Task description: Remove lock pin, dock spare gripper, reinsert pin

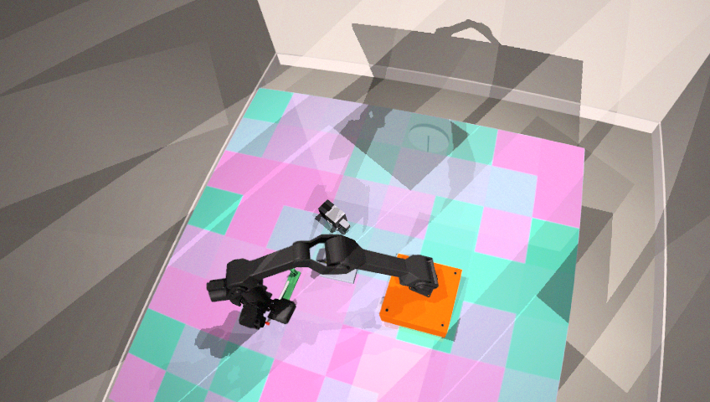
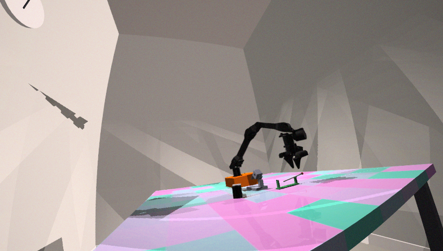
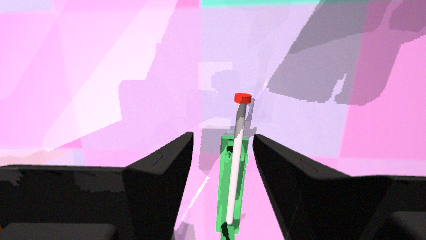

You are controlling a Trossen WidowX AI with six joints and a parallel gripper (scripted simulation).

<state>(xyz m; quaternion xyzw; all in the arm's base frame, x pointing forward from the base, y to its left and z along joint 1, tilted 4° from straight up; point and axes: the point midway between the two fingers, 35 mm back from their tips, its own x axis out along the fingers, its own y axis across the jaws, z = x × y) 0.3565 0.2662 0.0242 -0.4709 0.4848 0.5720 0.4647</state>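
Right now my gripper tip is 9 cm to the left of the green rack, 6 cm above it and 2 cm short of it. Round my gripper tip: grey mount: 22 cm to the right, 7 cm behind, 3 cm below; then spare gripper: 37 cm to the right, 6 cm below, 1 cm behind.
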